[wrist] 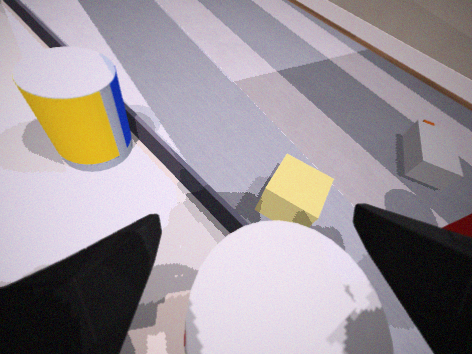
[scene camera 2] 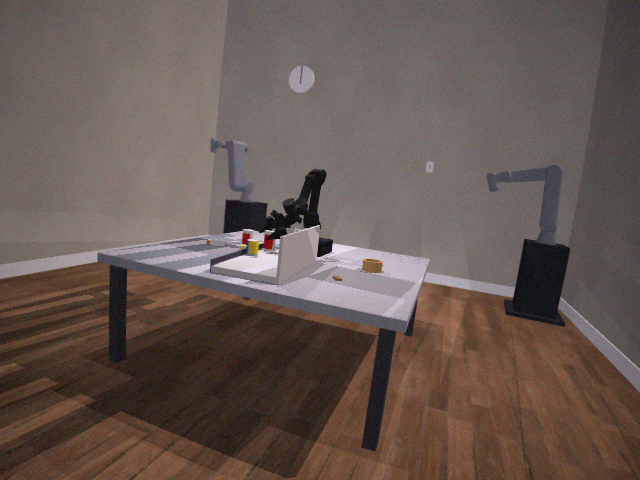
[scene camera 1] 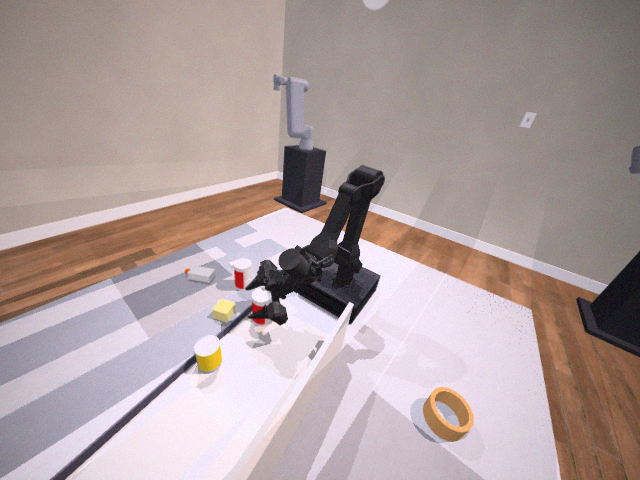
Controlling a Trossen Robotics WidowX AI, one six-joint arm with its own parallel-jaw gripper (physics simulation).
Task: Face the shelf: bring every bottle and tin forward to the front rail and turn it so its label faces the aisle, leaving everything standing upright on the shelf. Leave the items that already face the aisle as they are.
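Seen in the pictures: gripper, between the fingertips: (wrist: pixel 256 217) (scene camera 2: pixel 262 235) (scene camera 1: pixel 247 303); arm's base, origin of its link: (scene camera 1: pixel 343 279).
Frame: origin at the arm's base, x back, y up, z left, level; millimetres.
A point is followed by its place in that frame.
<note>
A red tin with a white top (scene camera 1: pixel 260 301) @(x -309, y 51, z -77 mm) (scene camera 2: pixel 269 242) @(x -314, y -4, z -79 mm) (wrist: pixel 284 288) @(x -295, y 51, z -97 mm) stands upright on the white shelf board (scene camera 1: pixel 223 419) @(x -515, y -48, z 55 mm) close to the dark front rail (scene camera 1: pixel 151 395) @(x -593, y -29, z -83 mm) (wrist: pixel 182 172) @(x -399, y -31, z -119 mm). My gripper (scene camera 1: pixel 260 297) (scene camera 2: pixel 274 225) (wrist: pixel 256 217) @(x -324, y 26, z -117 mm) is open, with one finger on each side of this tin's top and not gripping it. A yellow tin (scene camera 1: pixel 208 353) @(x -476, y 22, z -54 mm) (scene camera 2: pixel 252 247) @(x -490, y -7, z -59 mm) (wrist: pixel 87 126) @(x -440, y 0, z -72 mm) stands upright by the rail farther along, and a blue strip shows on its side in the wrist view. A second red tin (scene camera 1: pixel 242 272) @(x -241, y 8, z -253 mm) (scene camera 2: pixel 247 236) @(x -248, y -7, z -260 mm) stands on the table beyond the rail.
A yellow cube (scene camera 1: pixel 224 310) @(x -354, y -36, z -187 mm) (wrist: pixel 298 189) @(x -343, y -36, z -197 mm) lies just outside the rail. A small white bottle with an orange cap (scene camera 1: pixel 201 274) @(x -314, y -46, z -393 mm) lies flat on the table. The shelf's white back wall (scene camera 1: pixel 309 381) @(x -397, y 85, z 170 mm) (scene camera 2: pixel 296 252) @(x -546, y 21, z 198 mm) stands on the other side. A tape ring (scene camera 1: pixel 448 413) @(x -136, y -72, z 439 mm) (scene camera 2: pixel 371 265) @(x -216, y -39, z 431 mm) lies apart.
</note>
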